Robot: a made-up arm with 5 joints.
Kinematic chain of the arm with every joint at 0, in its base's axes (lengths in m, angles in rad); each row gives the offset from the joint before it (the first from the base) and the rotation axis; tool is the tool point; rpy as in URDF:
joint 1: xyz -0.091 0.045 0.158 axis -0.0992 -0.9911 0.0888
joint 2: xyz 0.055 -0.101 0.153 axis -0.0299 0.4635 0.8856
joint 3: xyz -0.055 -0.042 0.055 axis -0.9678 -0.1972 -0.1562
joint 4: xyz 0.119 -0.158 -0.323 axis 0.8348 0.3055 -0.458
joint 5: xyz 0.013 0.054 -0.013 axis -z
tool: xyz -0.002 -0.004 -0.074 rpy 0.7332 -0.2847 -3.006
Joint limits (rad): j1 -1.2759..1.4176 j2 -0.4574..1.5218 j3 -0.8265..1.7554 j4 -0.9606..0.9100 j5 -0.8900..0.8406
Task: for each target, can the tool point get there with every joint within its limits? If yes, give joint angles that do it. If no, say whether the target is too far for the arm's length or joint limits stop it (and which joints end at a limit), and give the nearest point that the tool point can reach.
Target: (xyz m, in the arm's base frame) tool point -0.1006 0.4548 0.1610
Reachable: no: joint limits stop it (at a limit: joint 1, joint 3, joint 5) | nearest point -0.1846 0.1568 0.1023 | short by 0.315 m
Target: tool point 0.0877 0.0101 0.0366
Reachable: yes | joints 0.9035 0.2871 -0.5463 -0.1316 0.4716
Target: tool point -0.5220 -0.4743 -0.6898
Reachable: no: too far | nearest point -0.1610 -0.2487 -0.2385 | short by 0.620 m
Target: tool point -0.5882 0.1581 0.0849
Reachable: no: joint limits stop it (at a limit: joint 1, joint 4, joint 5) | nearest point -0.3283 0.0556 0.1081 | short by 0.280 m
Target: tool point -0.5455 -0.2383 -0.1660
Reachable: no: joint limits stop it (at a limit: joint 1, joint 4, joint 5) | nearest point -0.3160 -0.1628 -0.0756 | short by 0.258 m
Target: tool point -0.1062 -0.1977 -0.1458
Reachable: yes | joints -0.6293 1.1946 0.1700 -0.6518 0.6714
